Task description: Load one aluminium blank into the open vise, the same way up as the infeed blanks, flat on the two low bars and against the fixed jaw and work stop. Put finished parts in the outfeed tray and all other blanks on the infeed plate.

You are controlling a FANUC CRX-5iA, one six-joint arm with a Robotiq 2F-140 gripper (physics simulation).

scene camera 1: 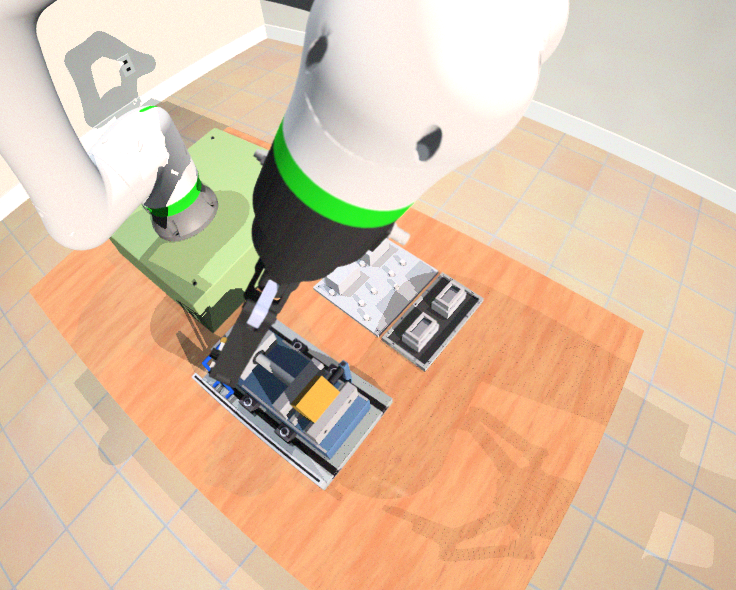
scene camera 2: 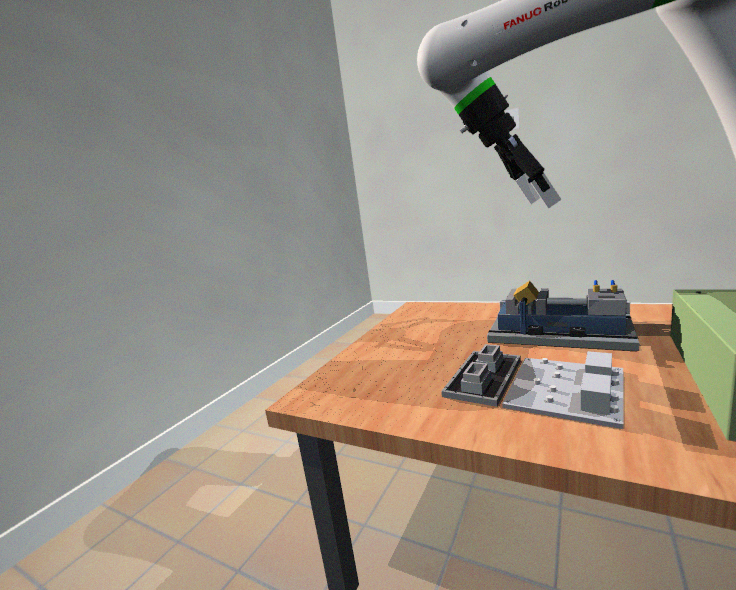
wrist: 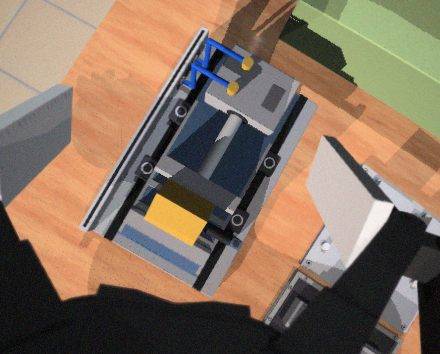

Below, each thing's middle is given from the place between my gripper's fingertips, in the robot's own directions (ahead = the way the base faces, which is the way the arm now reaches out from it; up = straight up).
Scene:
Now: the brass blank [scene camera 1: 314, 399] 21 cm below my hand, 4 cm ahead of it and 1 cm to the left of it. The rest, counted from my hand: outfeed tray [scene camera 1: 444, 335] (30 cm below, 29 cm to the left, 6 cm ahead); infeed plate [scene camera 1: 387, 304] (30 cm below, 28 cm to the left, 8 cm behind).

